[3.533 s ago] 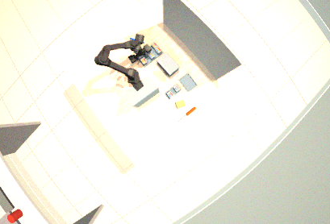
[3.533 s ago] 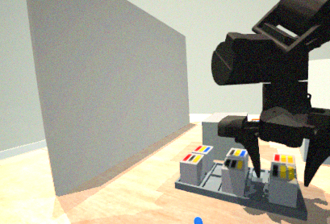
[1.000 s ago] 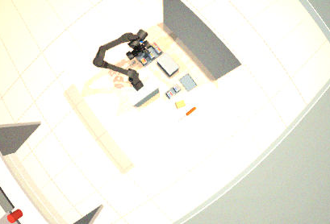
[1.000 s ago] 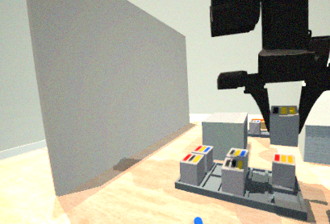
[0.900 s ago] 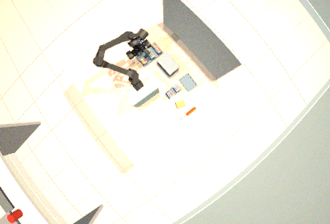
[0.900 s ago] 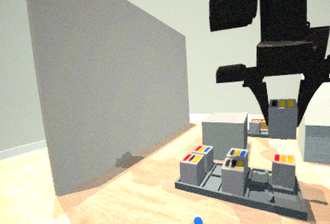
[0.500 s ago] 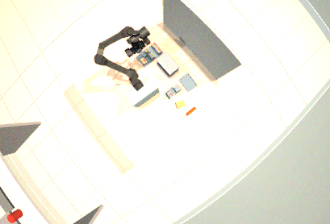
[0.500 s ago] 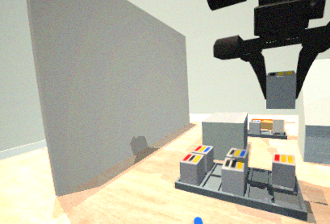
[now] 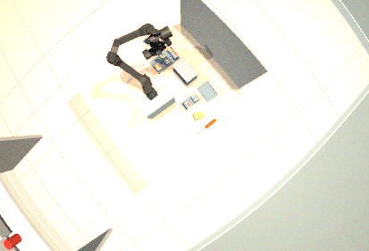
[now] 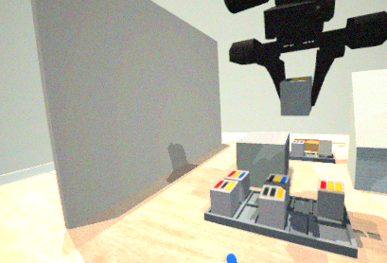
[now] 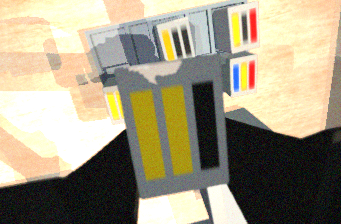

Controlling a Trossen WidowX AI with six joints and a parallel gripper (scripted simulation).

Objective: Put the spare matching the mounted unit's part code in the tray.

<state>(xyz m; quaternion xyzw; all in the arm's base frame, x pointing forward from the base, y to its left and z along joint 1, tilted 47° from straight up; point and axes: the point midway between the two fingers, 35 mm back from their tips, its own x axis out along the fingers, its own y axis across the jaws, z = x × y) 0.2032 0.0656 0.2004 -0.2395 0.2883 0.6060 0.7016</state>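
Right now the flat grey tray is 39 cm to the right of my gripper tip, 17 cm below it and 11 cm ahead of it. Round my gripper tip: grey mounted unit 17 cm to the right, 13 cm below, 8 cm ahead; tall grey wall panel 33 cm ahead, 18 cm to the right, 5 cm above; blue pen 18 cm to the left, 17 cm below, 4 cm ahead.
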